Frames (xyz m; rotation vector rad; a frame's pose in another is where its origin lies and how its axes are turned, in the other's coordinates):
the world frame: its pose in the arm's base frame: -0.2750 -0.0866 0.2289 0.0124 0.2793 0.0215
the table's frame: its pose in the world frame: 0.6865 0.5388 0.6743 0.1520 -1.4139 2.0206
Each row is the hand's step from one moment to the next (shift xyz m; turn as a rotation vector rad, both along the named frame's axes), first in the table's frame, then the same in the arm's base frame.
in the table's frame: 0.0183 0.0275 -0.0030 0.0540 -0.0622 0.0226
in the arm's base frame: -0.0322 0.0048 -0.0063 0.0106 0.0157 0.0833
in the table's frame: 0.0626 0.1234 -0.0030 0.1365 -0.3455 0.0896
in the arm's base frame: -0.1335 0.0039 -0.0361 0.1666 0.0496 0.3403
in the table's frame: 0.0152 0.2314 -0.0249 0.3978 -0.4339 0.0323
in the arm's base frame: -0.1834 -0.0190 -0.1428 0.0762 0.2289 0.5379
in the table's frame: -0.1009 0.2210 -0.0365 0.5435 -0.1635 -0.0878
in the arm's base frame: -0.1006 -0.0558 -0.2171 -0.2076 0.3412 0.4128
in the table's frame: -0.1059 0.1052 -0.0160 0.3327 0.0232 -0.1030
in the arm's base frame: -0.0115 -0.0523 -0.1403 -0.2151 0.2270 0.1550
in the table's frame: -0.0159 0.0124 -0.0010 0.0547 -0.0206 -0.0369
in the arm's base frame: 0.0007 -0.0084 -0.0183 -0.0142 0.0599 0.0314
